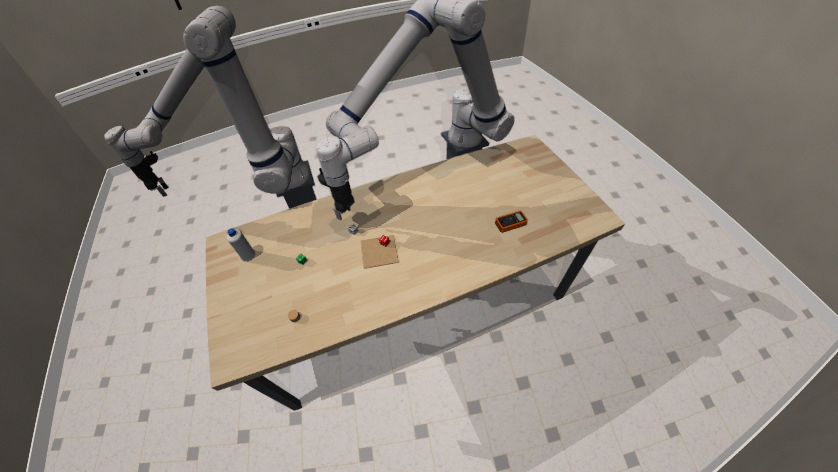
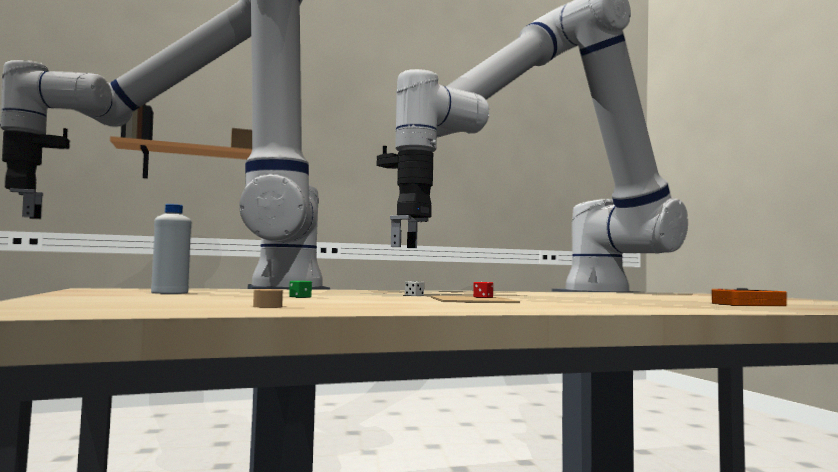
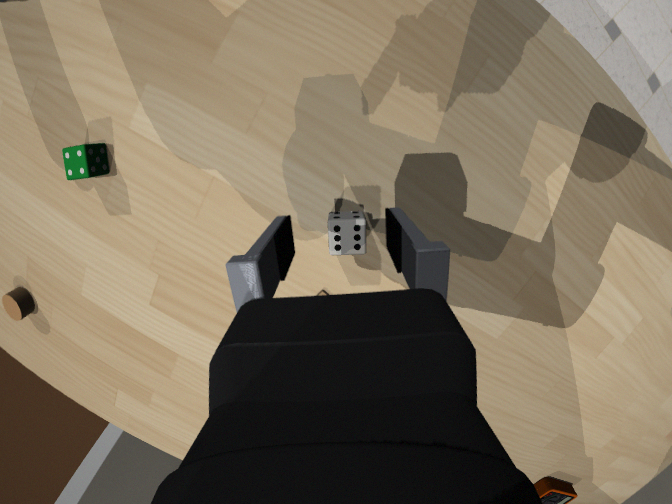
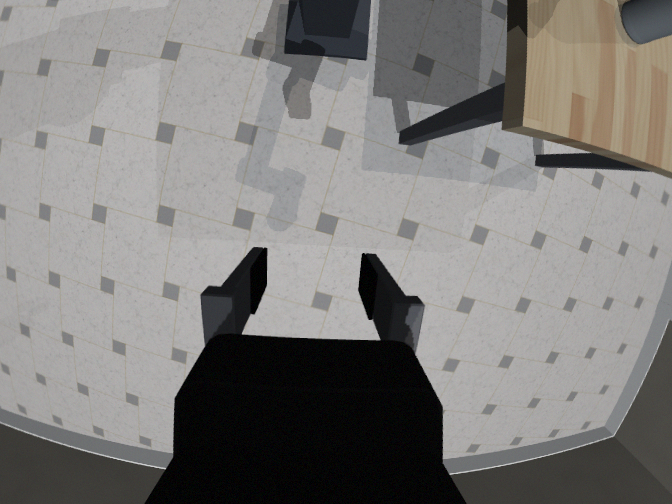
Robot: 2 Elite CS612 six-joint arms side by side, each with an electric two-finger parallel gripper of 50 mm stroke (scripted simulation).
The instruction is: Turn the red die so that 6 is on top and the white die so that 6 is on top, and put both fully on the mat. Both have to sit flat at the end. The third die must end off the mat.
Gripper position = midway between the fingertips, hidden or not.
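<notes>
Left gripper of mine [image 2: 404, 247], visible also in image 3 [image 3: 339, 231]. My right gripper [image 2: 31, 217] is visible also in image 4 [image 4: 313, 269]. A brown mat [image 1: 374, 254] is visible; in image 4 it is out of frame.
</notes>
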